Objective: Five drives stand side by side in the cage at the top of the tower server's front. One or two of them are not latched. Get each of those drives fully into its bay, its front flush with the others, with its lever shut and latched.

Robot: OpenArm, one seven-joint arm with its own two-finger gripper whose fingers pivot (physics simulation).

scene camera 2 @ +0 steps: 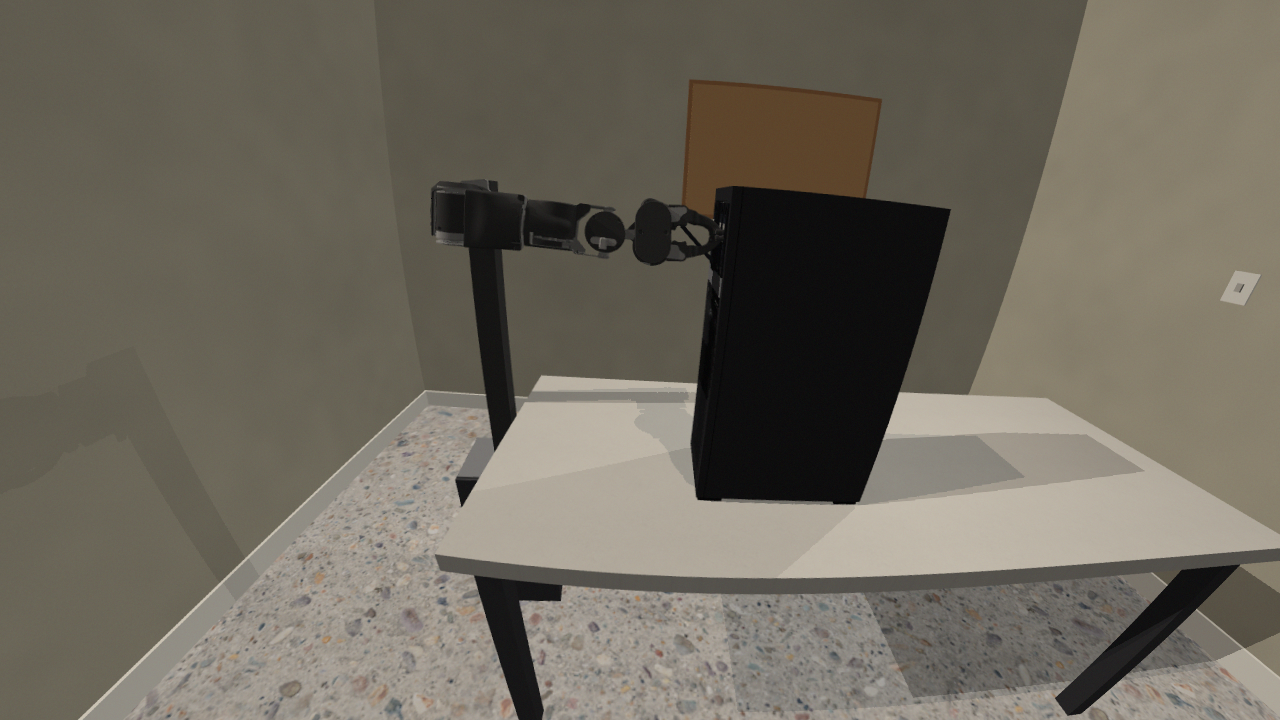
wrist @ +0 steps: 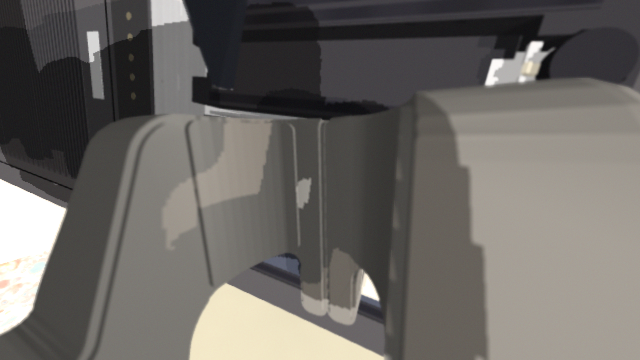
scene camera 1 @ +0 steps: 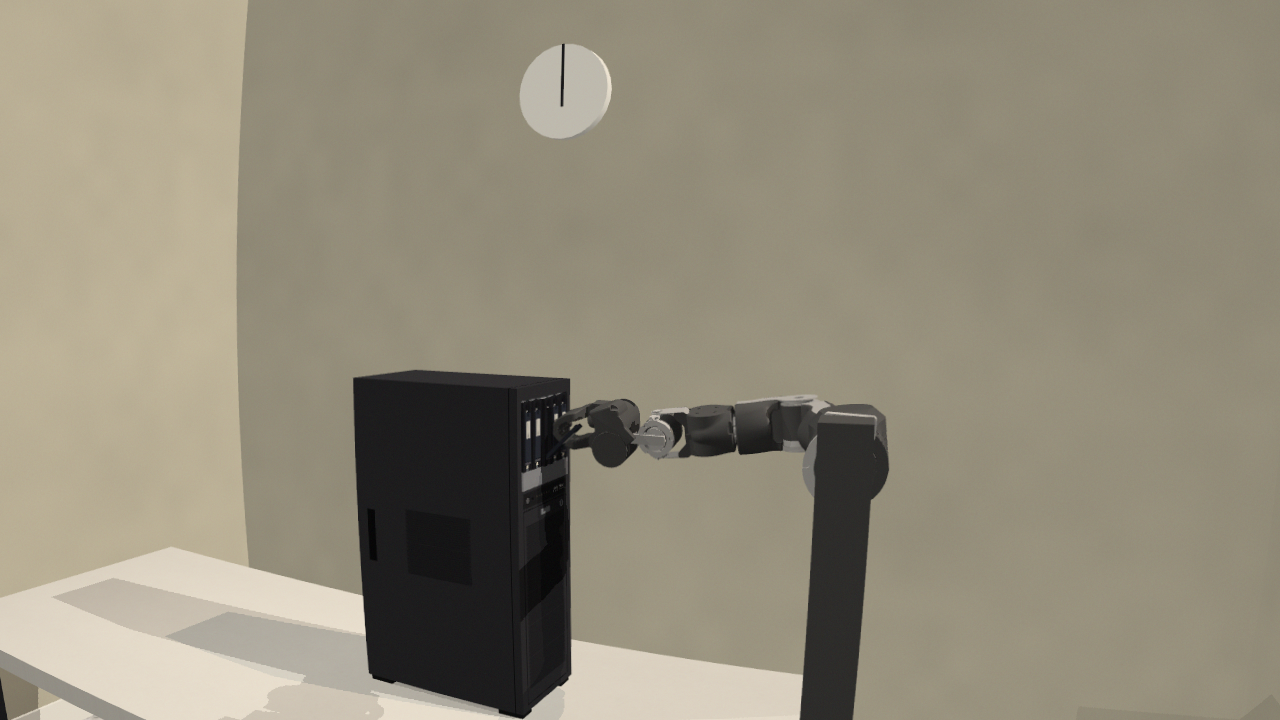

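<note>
The black tower server (scene camera 1: 434, 501) (scene camera 2: 805, 340) stands upright on the table. Its drives (scene camera 1: 537, 434) stand side by side at the top front. One dark lever (scene camera 1: 567, 436) (scene camera 2: 694, 237) (wrist: 220, 45) near the middle of the row is swung out, slanting up and away from the front. The face of a drive (wrist: 400, 65) shows beside it in the wrist view, with a bright catch at its right end. My gripper (scene camera 1: 561, 428) (scene camera 2: 714, 236) (wrist: 338, 214) is shut and empty, its fingertips close to the drive fronts by the lever. Whether it touches anything, and drive depths, cannot be told.
The white table (scene camera 1: 689, 667) (scene camera 2: 590, 537) carries the tower. The arm's dark post (scene camera 1: 836, 573) (scene camera 2: 492, 340) stands in front of the tower's face. The grey strip (wrist: 172, 65) and ribbed lower front (wrist: 40, 100) lie below the drives.
</note>
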